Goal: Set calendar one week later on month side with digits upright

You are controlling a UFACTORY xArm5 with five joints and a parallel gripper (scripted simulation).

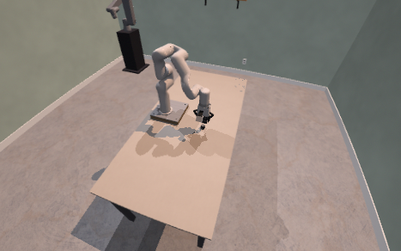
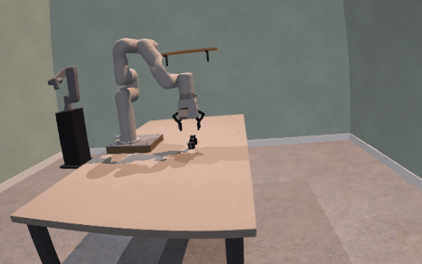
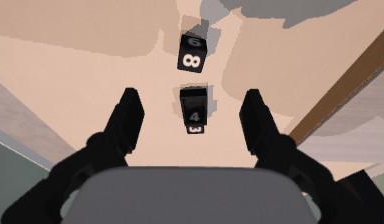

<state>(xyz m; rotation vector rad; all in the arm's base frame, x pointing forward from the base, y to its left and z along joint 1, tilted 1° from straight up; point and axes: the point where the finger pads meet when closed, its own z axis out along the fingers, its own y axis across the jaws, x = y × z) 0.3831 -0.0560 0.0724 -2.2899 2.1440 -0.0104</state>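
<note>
Now: the black cube 9 cm below my hand. Round my hand: black calendar tray (1 cm behind, 10 cm to the left, 10 cm below).
</note>
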